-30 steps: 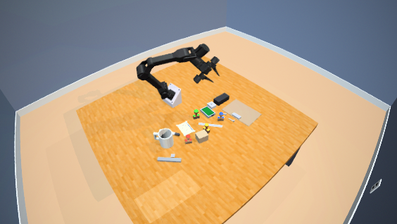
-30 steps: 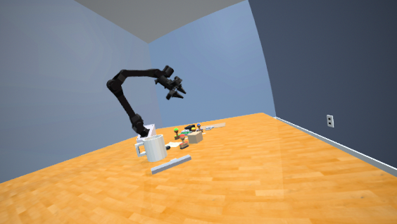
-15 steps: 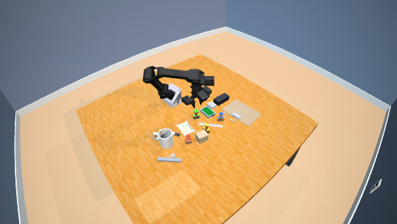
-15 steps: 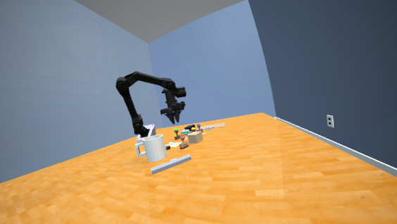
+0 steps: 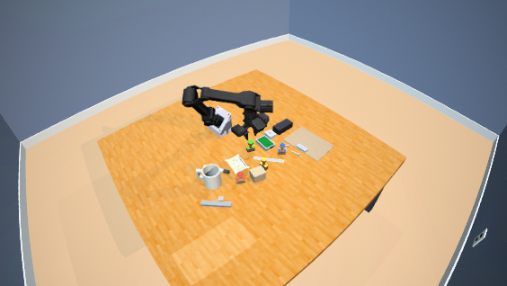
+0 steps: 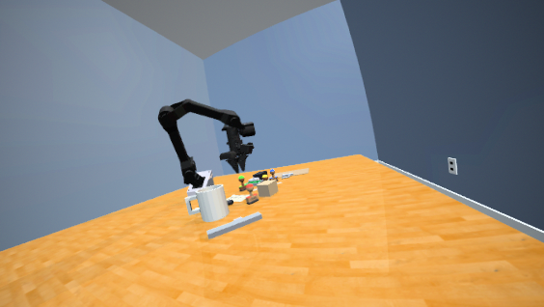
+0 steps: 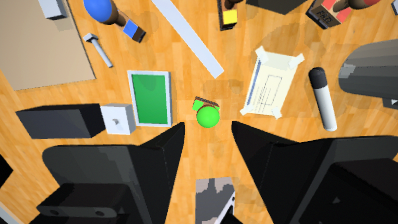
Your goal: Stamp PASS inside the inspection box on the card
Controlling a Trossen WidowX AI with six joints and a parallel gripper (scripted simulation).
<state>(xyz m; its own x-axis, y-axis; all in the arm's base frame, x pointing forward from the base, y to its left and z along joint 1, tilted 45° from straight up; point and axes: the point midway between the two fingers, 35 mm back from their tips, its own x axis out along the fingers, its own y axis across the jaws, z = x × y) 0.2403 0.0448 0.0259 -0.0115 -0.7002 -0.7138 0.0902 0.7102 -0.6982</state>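
Right now the green-knobbed stamp is 70 mm below my gripper tip. The rest, counted from my gripper tip: green ink pad (80 mm to the left, 80 mm below, 20 mm ahead); then white card (110 mm to the right, 90 mm below, 20 mm ahead); then grey ruler (110 mm ahead, 80 mm below, 10 mm to the left).
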